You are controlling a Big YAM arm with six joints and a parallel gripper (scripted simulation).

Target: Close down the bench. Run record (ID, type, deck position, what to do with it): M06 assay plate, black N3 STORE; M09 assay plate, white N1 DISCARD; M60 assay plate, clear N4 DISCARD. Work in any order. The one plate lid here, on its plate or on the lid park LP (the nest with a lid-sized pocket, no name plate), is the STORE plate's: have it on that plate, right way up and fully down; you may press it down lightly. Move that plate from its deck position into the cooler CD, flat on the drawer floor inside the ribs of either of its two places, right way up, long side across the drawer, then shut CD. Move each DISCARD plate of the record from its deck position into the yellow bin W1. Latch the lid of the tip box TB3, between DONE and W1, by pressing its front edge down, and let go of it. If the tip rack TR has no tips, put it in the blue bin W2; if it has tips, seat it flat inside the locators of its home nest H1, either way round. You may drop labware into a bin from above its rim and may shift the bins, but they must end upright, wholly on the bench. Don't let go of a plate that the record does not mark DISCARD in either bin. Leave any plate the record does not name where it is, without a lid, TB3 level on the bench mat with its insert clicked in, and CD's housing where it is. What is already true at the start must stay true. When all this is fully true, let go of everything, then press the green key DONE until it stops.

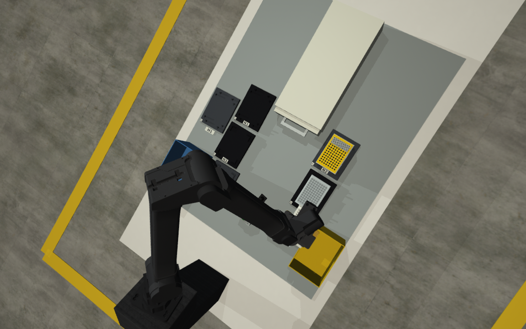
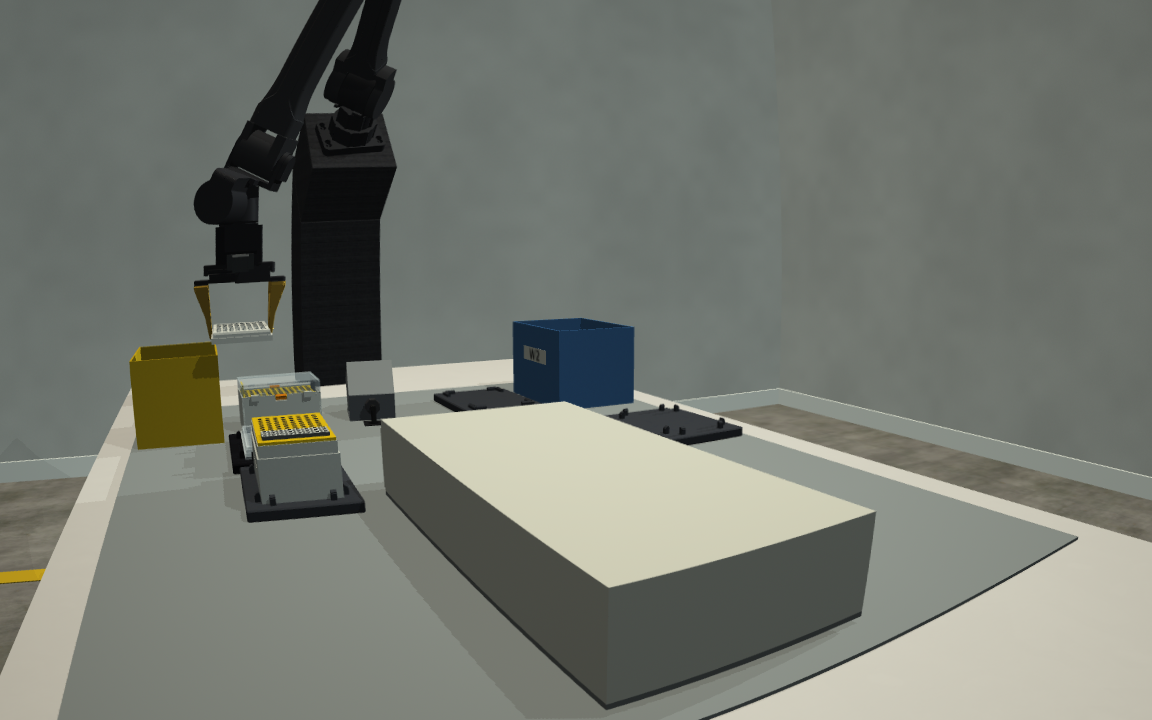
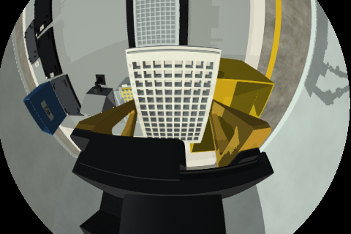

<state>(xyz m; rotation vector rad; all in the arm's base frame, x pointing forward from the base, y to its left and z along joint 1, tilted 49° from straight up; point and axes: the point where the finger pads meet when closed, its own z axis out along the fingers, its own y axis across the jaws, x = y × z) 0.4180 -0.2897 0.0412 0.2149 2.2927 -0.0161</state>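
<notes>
My hand is 130 mm above the clear plate, 110 mm short of it and 10 mm to the right of it. Also, from my hand: tip box lid: 90 mm below, 70 mm to the left, 50 mm behind; then white plate: right at my hand; then tip box TB3: 110 mm below, 70 mm to the left, 50 mm behind.
</notes>
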